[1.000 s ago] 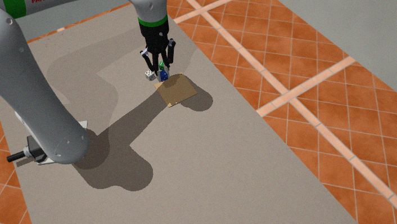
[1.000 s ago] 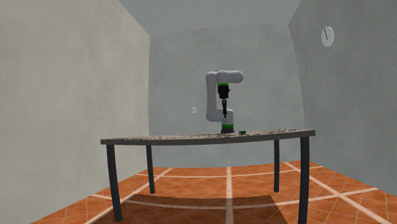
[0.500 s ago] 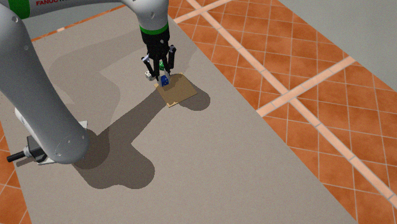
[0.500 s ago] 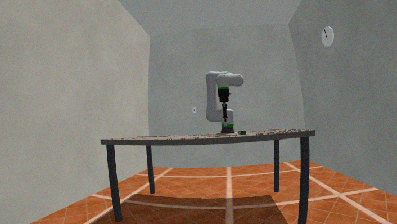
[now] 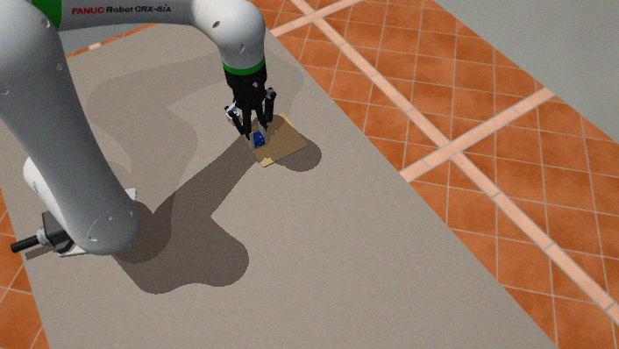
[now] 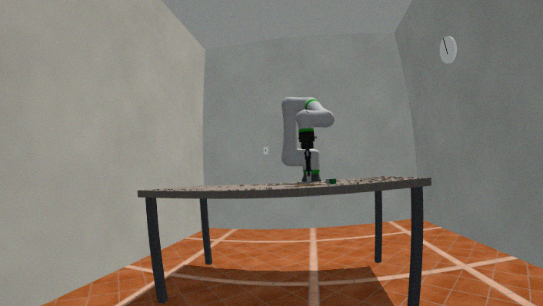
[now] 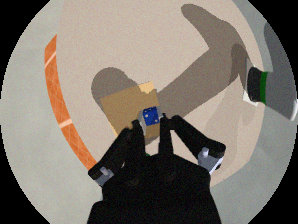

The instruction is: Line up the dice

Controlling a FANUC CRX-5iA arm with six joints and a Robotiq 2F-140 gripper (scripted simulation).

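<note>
The tan mat lies 50 mm below my hand and 50 mm ahead of it. Also, from my hand: blue die (20 mm below); then green die (140 mm to the left, 50 mm ahead, 40 mm below); then white die (120 mm to the left, 40 mm below, 30 mm behind).
</note>
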